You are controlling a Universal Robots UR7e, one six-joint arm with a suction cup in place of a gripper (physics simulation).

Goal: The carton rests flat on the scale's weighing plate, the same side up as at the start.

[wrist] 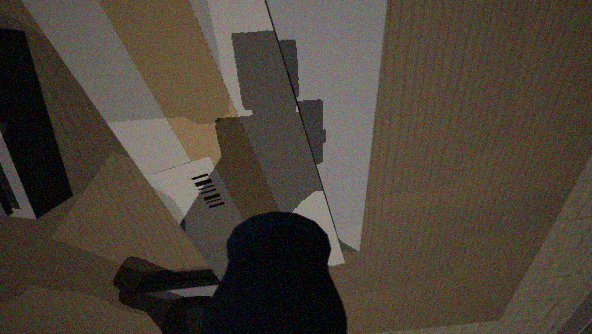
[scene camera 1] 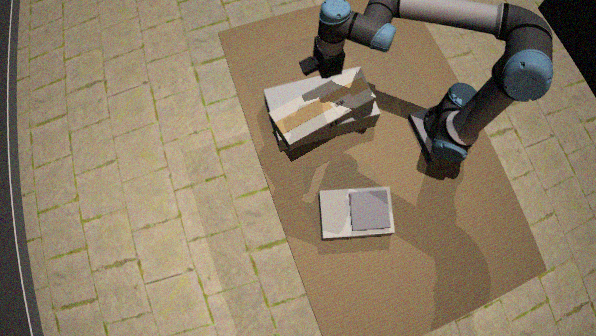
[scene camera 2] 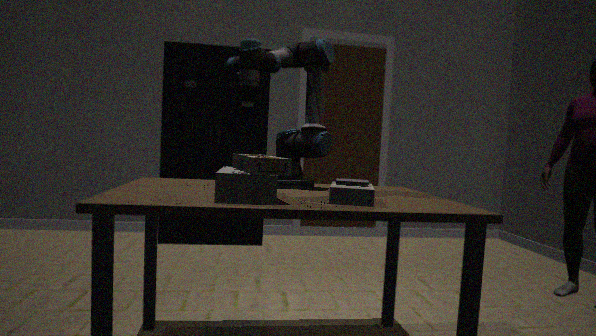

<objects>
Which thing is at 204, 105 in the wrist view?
A carton.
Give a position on a scale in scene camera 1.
At 362, 212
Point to a carton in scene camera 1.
307, 116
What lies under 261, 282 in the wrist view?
My suction cup.
</objects>
